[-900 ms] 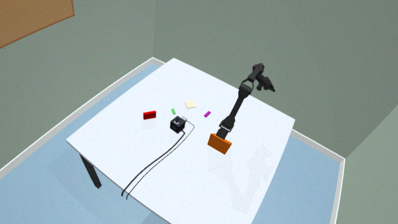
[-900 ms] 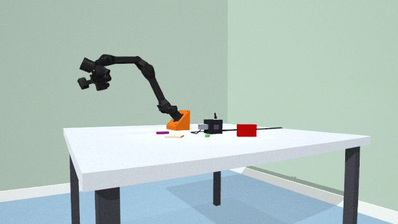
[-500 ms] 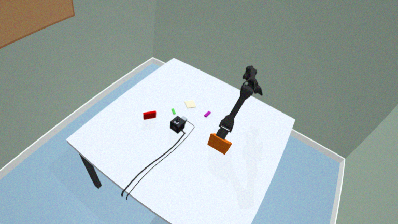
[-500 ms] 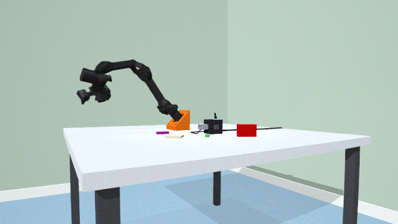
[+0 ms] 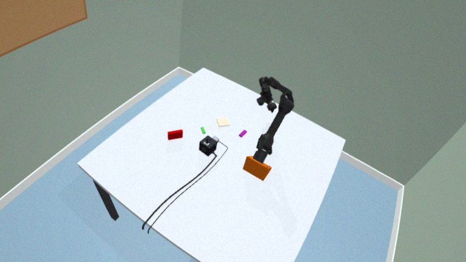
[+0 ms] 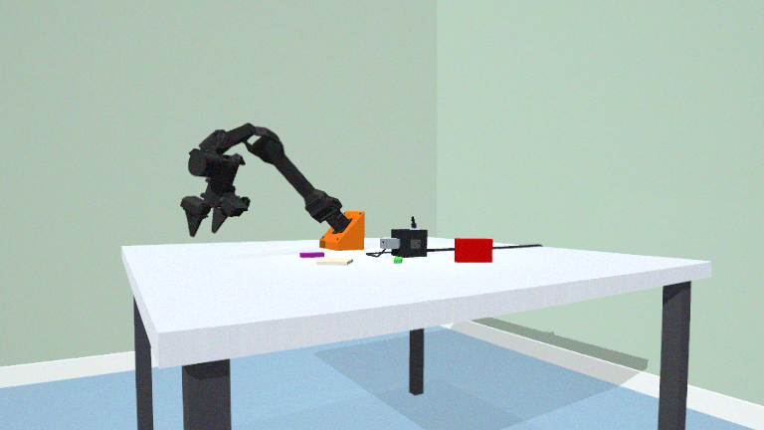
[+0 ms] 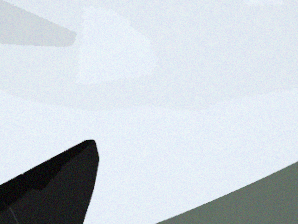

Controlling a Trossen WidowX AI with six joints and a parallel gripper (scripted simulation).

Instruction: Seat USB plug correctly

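My gripper tip is 22 cm short of the black USB plug, 53 cm to the right of it and 3 cm below it. Also, from my gripper tip: tile: 25 cm ahead, 25 cm to the left, 6 cm below; then magenta piece: 9 cm ahead, 27 cm to the left, 6 cm below; then green piece: 32 cm ahead, 39 cm to the left, 6 cm below.
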